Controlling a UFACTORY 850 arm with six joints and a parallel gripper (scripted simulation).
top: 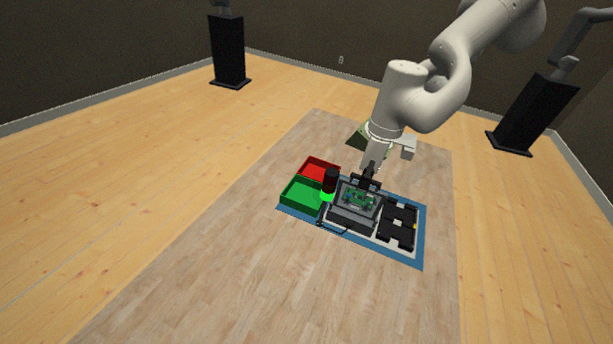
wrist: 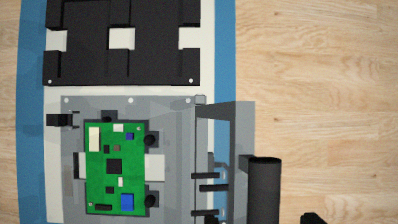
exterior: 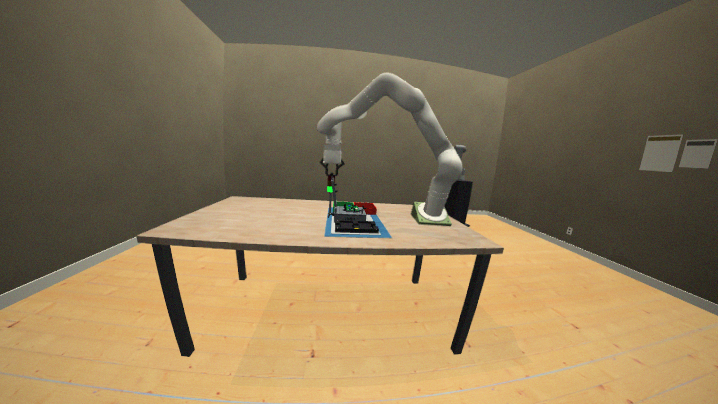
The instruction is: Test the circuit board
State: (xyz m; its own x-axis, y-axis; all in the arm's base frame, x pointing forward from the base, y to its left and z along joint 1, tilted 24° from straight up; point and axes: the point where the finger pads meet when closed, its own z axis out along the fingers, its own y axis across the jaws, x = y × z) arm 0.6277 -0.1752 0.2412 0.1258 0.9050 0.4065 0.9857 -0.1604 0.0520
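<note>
Right now my hand is 13 cm past the green circuit board, 2 cm to the right of it and 20 cm above it. Also, from my hand: small black part 19 cm behind, 8 cm to the left, 19 cm below; green bin 11 cm behind, 19 cm to the right, 26 cm below; tester lid 2 cm behind, 9 cm below.
</note>
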